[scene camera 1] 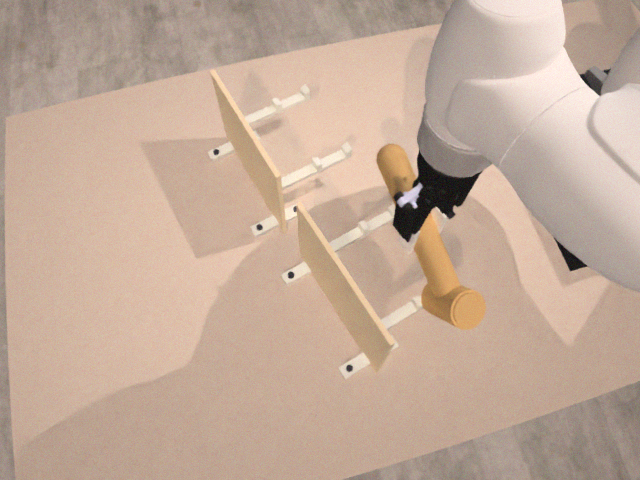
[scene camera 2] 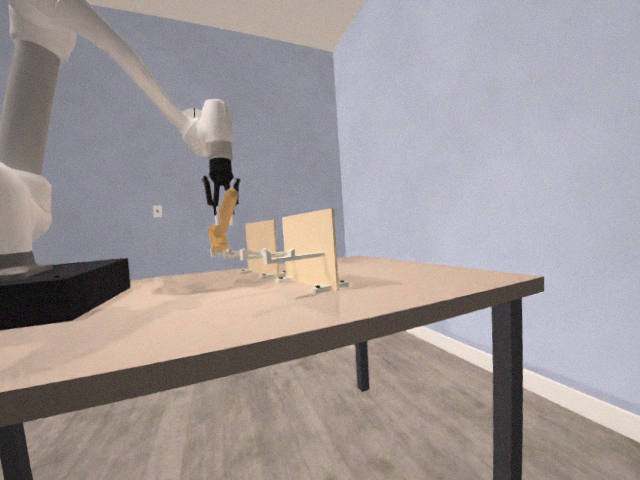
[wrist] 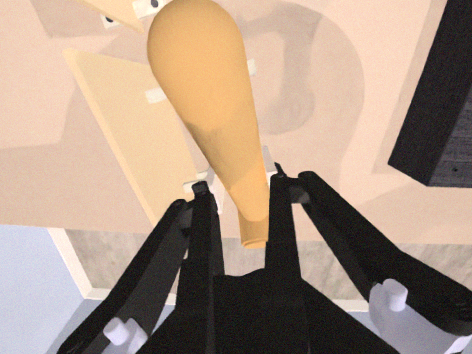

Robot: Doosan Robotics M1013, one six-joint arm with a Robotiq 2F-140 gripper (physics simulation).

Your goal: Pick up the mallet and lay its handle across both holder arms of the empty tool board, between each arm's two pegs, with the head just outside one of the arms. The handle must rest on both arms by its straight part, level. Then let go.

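Places are measured from the arm's base along level axes (x ahead, y left, z up), in metres.
Where they show: gripper, between the fingertips: (scene camera 1: pixel 418 237) (scene camera 2: pixel 225 224).
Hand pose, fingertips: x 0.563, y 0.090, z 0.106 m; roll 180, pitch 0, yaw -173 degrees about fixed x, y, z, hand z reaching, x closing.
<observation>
After its pixels a point has its place.
The orange mallet (scene camera 1: pixel 436 258) {x 0.562, y 0.136, z 0.126 m} (scene camera 2: pixel 224 214) {x 0.555, y 0.048, z 0.140 m} (wrist: pixel 205 75) {x 0.568, y 0.007, z 0.219 m} hangs tilted steeply, handle end up and head low. My gripper (scene camera 1: pixel 424 230) {x 0.563, y 0.090, z 0.106 m} (scene camera 2: pixel 225 214) {x 0.563, y 0.090, z 0.106 m} (wrist: pixel 242 163) {x 0.563, y 0.090, z 0.106 m} is shut on its handle. In scene camera 1 the head (scene camera 1: pixel 457 307) {x 0.565, y 0.210, z 0.107 m} overlaps the outer end of the second board's lower arm; I cannot tell whether they touch. The empty tool board (scene camera 1: pixel 248 149) {x 0.729, y -0.210, z 0.042 m} (scene camera 2: pixel 310 232) {x 0.725, y -0.251, z 0.057 m} stands upright at upper left in scene camera 1. Its two pale arms (scene camera 1: pixel 263 112) {x 0.666, y -0.307, z 0.004 m} (scene camera 1: pixel 299 174) {x 0.659, y -0.147, z 0.003 m} each have two pegs and carry nothing. The mallet is apart from them.
A second upright board (scene camera 1: pixel 341 284) {x 0.693, y 0.096, z 0.067 m} (scene camera 2: pixel 261 232) {x 0.688, y 0.065, z 0.070 m} (wrist: pixel 115 125) {x 0.692, y 0.033, z 0.100 m} stands in line beside the empty one, its two arms beneath the mallet in scene camera 1. Both boards stand on the table (scene camera 1: pixel 103 310) {x 1.083, y -0.087, z -0.093 m} (scene camera 2: pixel 206 361) {x 0.413, y -0.506, z -0.104 m}. The black robot base (scene camera 2: pixel 62 294) {x 0.178, y -0.170, z -0.036 m} (wrist: pixel 440 100) {x 0.228, y 0.070, z -0.033 m} is on the arm's side.
</observation>
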